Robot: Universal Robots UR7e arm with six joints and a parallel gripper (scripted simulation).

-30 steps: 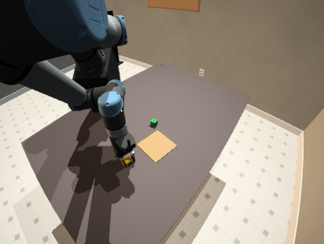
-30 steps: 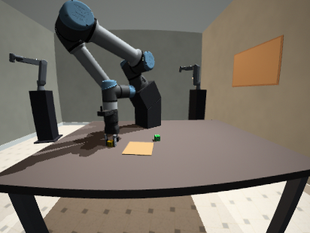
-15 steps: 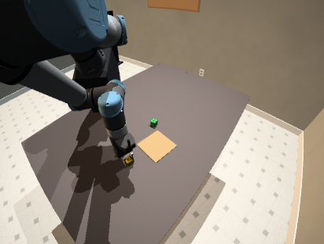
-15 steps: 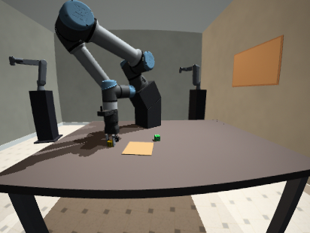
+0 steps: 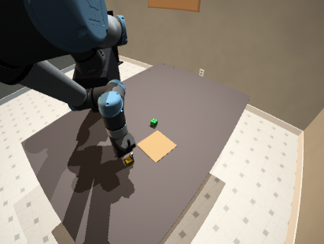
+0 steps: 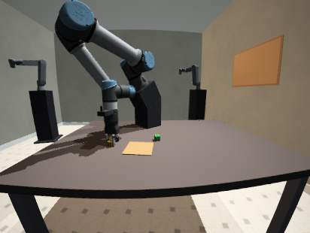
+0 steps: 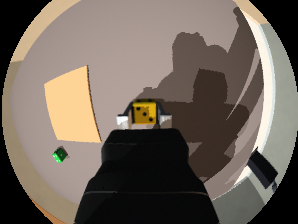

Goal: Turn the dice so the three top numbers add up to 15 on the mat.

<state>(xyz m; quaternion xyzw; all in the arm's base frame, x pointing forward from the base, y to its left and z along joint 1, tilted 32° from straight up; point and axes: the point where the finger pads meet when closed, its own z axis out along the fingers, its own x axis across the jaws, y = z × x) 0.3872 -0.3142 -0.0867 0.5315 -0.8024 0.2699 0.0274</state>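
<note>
My gripper is now 70 mm short of the tan mat, 140 mm to the right of it and 20 mm above it. Round my hand: black die (60 mm behind, 30 mm to the left); yellow die (right at my hand); green die (270 mm to the left).
</note>
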